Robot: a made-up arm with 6 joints. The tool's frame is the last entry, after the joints.
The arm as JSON. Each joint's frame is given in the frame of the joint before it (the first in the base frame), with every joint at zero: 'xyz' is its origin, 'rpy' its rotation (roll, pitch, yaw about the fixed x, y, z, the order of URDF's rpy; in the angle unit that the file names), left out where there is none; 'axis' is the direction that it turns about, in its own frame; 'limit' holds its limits. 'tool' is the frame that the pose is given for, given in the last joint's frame.
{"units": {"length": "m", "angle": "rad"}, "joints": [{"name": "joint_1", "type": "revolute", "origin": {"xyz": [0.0, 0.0, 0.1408]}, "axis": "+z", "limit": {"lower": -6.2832, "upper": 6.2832}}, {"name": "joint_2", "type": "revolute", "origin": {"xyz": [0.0, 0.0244, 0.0]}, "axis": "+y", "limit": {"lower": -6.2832, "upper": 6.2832}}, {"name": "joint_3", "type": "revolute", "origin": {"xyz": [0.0, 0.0, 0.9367]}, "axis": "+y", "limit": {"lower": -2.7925, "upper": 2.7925}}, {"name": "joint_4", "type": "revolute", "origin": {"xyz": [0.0, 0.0, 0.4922]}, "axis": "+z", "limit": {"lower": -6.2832, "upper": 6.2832}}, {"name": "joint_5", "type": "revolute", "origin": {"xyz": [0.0, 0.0, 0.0]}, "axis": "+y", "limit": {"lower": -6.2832, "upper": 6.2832}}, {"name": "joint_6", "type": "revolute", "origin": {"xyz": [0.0, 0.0, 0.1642]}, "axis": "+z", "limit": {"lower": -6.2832, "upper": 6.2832}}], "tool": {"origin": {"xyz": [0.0, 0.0, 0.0]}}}
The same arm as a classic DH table. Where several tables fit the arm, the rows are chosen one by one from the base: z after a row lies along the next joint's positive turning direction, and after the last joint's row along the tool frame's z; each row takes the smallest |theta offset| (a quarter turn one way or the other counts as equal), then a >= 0, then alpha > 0; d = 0 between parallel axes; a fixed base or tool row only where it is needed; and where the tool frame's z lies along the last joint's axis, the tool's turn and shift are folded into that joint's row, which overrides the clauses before.
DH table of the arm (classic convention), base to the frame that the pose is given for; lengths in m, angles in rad. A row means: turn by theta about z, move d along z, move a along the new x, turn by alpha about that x. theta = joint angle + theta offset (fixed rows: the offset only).
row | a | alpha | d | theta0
joint_1 | 0 | -1.5708 | 0.1408 | 0
joint_2 | 0.9367 | 0 | 0 | -1.5708
joint_3 | 0 | 1.5708 | 0.0244 | 1.5708
joint_4 | 0 | -1.5708 | 0.4922 | 0
joint_5 | 0 | 1.5708 | 0 | 0
joint_6 | 0 | 0 | 0.1642 | 0
Joint limits (rad, base to tool): -6.2832..6.2832 -6.2832..6.2832 -2.7925..2.7925 -6.2832..6.2832 -6.2832..6.2832 -6.2832..6.2832

